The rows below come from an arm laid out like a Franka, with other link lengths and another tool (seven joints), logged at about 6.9 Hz.
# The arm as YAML. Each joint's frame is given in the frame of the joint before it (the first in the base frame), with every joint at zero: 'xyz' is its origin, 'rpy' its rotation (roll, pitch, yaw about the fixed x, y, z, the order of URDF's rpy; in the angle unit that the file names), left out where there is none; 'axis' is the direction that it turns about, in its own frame. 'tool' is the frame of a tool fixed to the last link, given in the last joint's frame.
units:
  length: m
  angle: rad
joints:
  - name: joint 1
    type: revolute
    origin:
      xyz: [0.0, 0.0, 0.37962]
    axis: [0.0, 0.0, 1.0]
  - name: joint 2
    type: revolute
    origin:
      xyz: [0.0, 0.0, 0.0]
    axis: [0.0, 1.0, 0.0]
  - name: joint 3
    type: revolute
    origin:
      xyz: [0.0, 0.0, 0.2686]
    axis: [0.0, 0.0, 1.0]
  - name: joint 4
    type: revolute
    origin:
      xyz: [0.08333, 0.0, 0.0]
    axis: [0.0, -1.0, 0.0]
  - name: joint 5
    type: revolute
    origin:
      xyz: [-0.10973, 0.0, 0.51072]
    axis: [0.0, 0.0, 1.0]
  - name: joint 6
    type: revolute
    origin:
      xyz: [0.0, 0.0, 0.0]
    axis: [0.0, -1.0, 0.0]
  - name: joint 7
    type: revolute
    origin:
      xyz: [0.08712, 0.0, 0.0]
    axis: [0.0, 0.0, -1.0]
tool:
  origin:
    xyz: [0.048, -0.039, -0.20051]
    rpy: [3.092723, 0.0, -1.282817]
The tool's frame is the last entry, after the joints.
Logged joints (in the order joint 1, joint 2, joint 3, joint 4, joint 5, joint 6, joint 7), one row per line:
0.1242 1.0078 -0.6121 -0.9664 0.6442 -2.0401 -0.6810
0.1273 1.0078 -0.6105 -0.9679 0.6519 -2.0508 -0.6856
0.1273 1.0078 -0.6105 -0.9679 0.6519 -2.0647 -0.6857
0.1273 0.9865 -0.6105 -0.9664 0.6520 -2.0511 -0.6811
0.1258 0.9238 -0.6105 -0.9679 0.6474 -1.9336 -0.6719
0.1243 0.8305 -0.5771 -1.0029 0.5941 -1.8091 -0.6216
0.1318 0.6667 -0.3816 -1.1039 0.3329 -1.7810 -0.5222
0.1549 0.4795 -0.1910 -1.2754 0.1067 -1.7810 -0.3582
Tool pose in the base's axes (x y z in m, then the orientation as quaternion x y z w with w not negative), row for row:
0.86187 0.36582 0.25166 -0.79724 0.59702 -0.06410 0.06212
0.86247 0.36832 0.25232 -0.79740 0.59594 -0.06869 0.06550
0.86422 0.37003 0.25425 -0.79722 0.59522 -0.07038 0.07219
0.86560 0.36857 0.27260 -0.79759 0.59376 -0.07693 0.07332
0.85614 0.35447 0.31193 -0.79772 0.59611 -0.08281 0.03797
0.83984 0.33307 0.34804 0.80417 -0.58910 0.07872 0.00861
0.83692 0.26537 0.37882 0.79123 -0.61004 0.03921 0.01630
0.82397 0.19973 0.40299 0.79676 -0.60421 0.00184 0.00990
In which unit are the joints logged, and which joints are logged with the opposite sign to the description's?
The joints are logged in radians. Opposite sign: joint 3, joint 5, joint 6, joint 7.
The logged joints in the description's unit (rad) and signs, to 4 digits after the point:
0.1242 1.0078 0.6121 -0.9664 -0.6442 2.0401 0.6810
0.1273 1.0078 0.6105 -0.9679 -0.6519 2.0508 0.6856
0.1273 1.0078 0.6105 -0.9679 -0.6519 2.0647 0.6857
0.1273 0.9865 0.6105 -0.9664 -0.6520 2.0511 0.6811
0.1258 0.9238 0.6105 -0.9679 -0.6474 1.9336 0.6719
0.1243 0.8305 0.5771 -1.0029 -0.5941 1.8091 0.6216
0.1318 0.6667 0.3816 -1.1039 -0.3329 1.7810 0.5222
0.1549 0.4795 0.1910 -1.2754 -0.1067 1.7810 0.3582

